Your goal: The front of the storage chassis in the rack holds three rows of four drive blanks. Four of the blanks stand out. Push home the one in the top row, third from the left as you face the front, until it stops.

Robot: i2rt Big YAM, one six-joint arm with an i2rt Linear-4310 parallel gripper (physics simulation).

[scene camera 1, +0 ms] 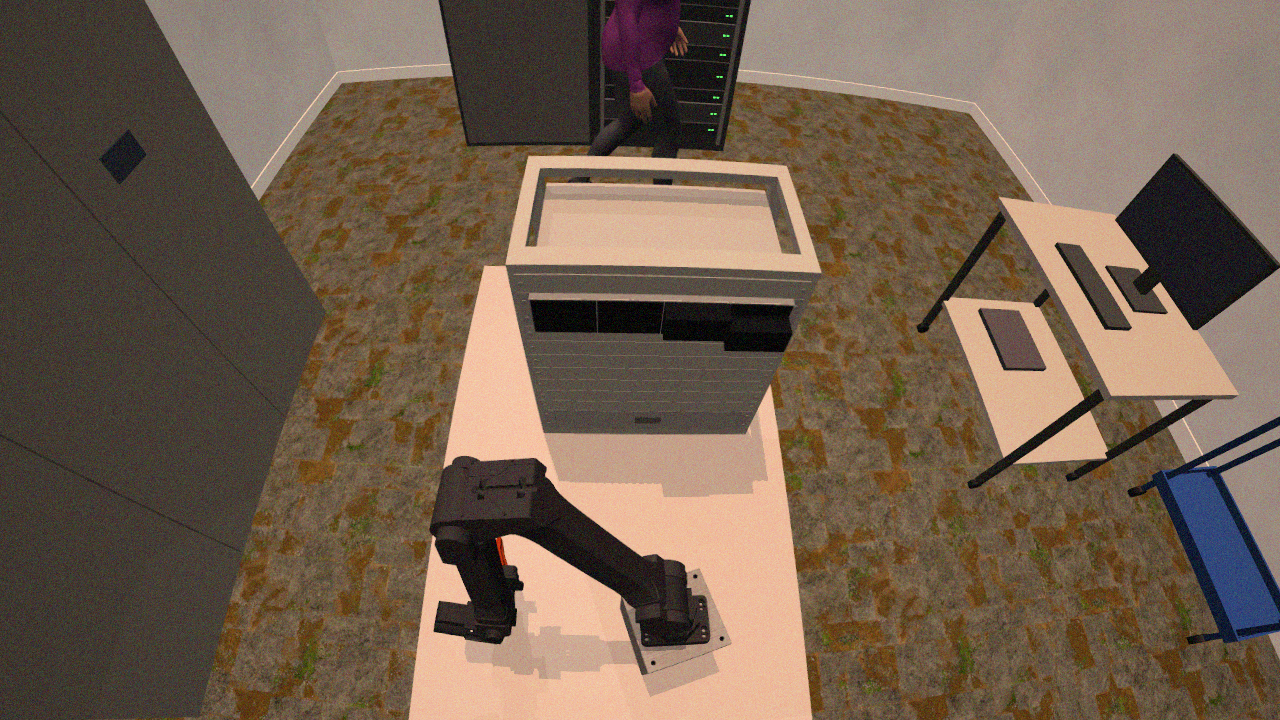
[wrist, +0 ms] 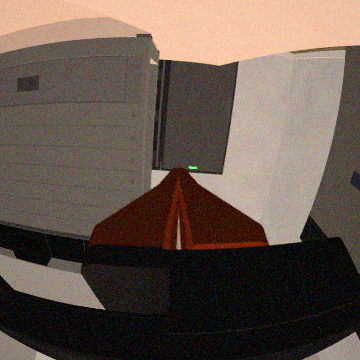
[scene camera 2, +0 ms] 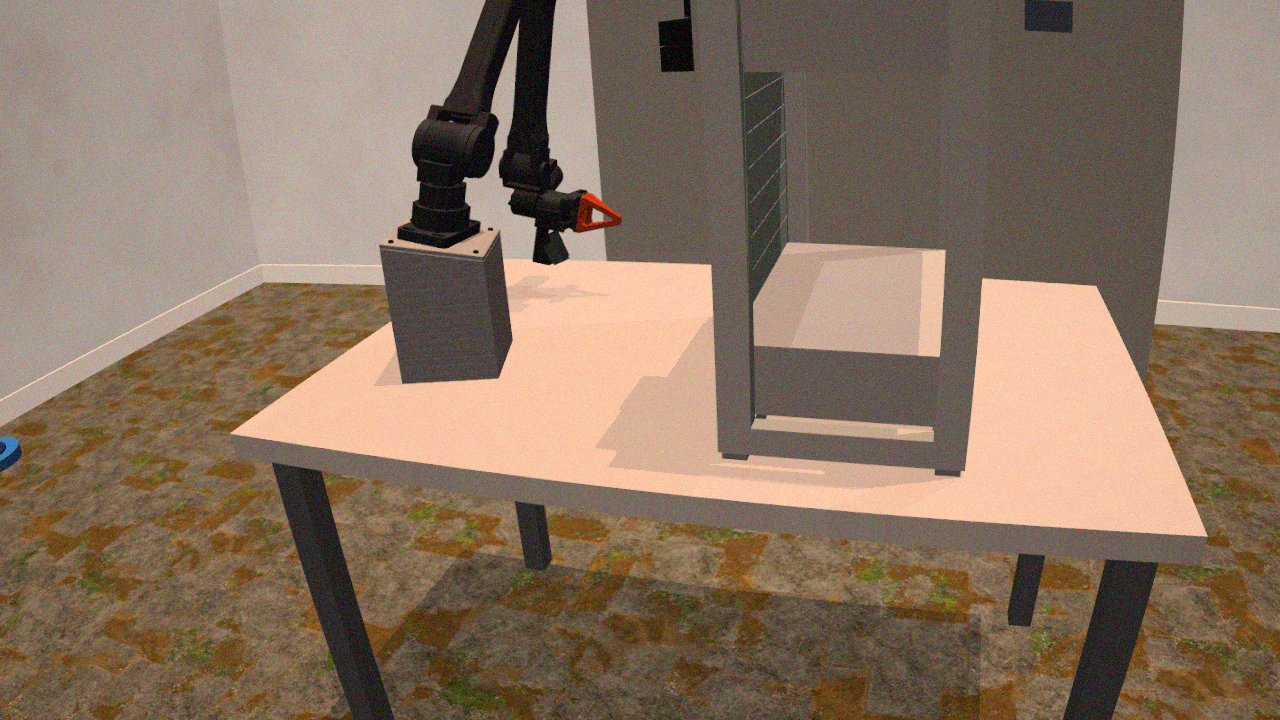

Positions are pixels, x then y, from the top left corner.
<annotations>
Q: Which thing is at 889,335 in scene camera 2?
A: A grey rack.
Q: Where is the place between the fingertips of my gripper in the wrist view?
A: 178,176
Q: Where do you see a grey rack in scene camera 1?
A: At 643,309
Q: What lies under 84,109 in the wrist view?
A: A grey rack.
</annotations>
